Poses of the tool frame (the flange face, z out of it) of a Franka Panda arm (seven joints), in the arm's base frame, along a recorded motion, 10 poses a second.
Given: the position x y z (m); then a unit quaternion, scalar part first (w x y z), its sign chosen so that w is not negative.
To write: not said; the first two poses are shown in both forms.
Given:
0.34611 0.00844 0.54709 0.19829 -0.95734 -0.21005 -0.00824
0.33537 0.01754 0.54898 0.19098 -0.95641 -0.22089 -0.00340
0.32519 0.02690 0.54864 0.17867 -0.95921 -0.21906 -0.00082
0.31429 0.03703 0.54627 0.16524 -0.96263 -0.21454 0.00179
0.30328 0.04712 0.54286 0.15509 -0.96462 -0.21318 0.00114
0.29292 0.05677 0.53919 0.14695 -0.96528 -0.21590 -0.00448
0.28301 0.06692 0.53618 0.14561 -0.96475 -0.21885 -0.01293
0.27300 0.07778 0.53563 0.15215 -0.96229 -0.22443 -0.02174
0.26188 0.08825 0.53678 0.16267 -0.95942 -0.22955 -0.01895
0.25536 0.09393 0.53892 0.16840 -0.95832 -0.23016 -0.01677
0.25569 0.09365 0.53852 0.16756 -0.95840 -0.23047 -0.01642
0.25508 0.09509 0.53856 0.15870 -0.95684 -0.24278 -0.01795
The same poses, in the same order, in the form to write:
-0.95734 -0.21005 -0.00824 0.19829 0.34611 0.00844 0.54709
-0.95641 -0.22089 -0.00340 0.19098 0.33537 0.01754 0.54898
-0.95921 -0.21906 -0.00082 0.17867 0.32519 0.02690 0.54864
-0.96263 -0.21454 0.00179 0.16524 0.31429 0.03703 0.54627
-0.96462 -0.21318 0.00114 0.15509 0.30328 0.04712 0.54286
-0.96528 -0.21590 -0.00448 0.14695 0.29292 0.05677 0.53919
-0.96475 -0.21885 -0.01293 0.14561 0.28301 0.06692 0.53618
-0.96229 -0.22443 -0.02174 0.15215 0.27300 0.07778 0.53563
-0.95942 -0.22955 -0.01895 0.16267 0.26188 0.08825 0.53678
-0.95832 -0.23016 -0.01677 0.16840 0.25536 0.09393 0.53892
-0.95840 -0.23047 -0.01642 0.16756 0.25569 0.09365 0.53852
-0.95684 -0.24278 -0.01795 0.15870 0.25508 0.09509 0.53856

